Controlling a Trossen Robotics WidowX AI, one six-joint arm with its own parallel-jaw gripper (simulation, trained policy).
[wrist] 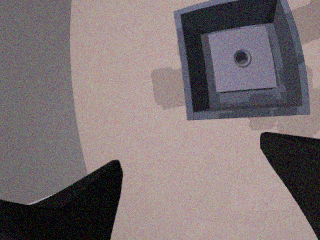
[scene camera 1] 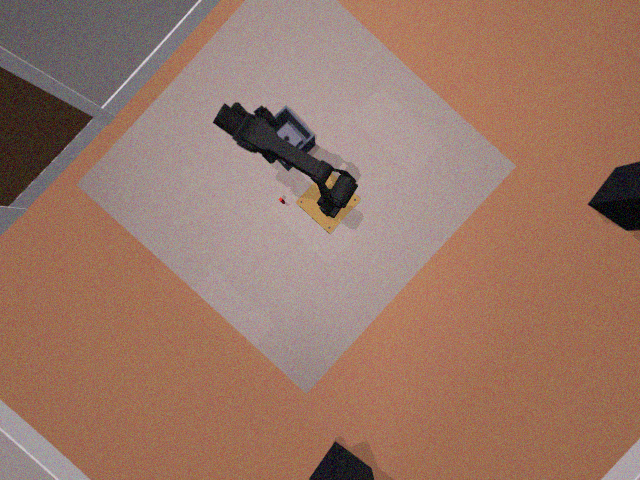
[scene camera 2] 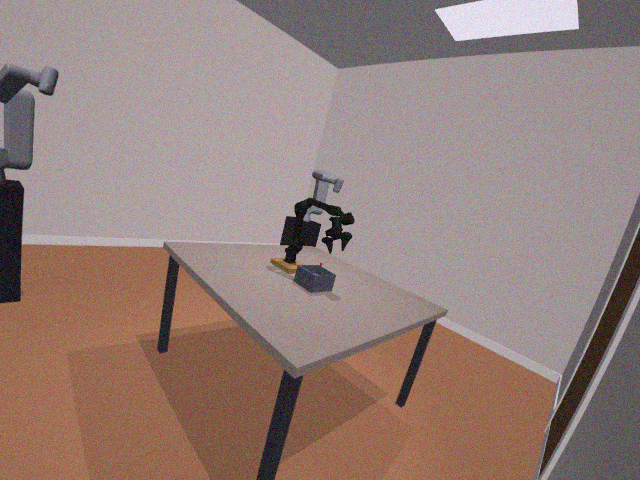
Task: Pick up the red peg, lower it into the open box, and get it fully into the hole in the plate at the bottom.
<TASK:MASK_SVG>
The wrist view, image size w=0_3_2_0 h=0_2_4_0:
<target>my gripper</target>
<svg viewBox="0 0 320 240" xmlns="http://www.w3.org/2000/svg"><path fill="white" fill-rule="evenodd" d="M120 160L111 160L108 164L101 165L101 168L91 172L91 175L88 173L83 179L77 180L73 185L69 185L69 187L55 193L53 196L48 196L47 199L39 201L39 203L24 205L13 203L13 201L9 203L9 201L0 200L0 240L111 240L112 228L115 225L113 221L116 219L117 205L120 203L121 189L123 189L121 187L123 168L121 168ZM261 132L261 152L264 152L269 164L275 169L276 175L280 176L280 179L283 180L285 187L288 188L293 199L295 199L301 211L304 212L304 216L307 216L309 225L311 225L313 232L316 233L317 240L320 240L320 139L285 135L285 133Z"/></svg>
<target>box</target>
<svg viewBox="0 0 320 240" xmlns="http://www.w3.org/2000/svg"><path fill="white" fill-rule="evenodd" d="M173 12L173 19L175 19L177 40L179 40L181 72L183 72L187 121L311 115L311 109L309 109L307 69L305 69L303 48L301 48L299 33L297 33L295 20L293 20L291 8L289 8L287 0L204 1L204 3L191 5L191 7L188 5L188 7ZM264 25L265 29L267 29L269 45L271 45L273 64L275 64L277 88L263 89L263 91L256 89L256 91L216 92L211 45L209 45L208 40L209 33L213 35L213 33L232 31L232 29L260 27L260 25L263 27Z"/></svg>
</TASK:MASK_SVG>
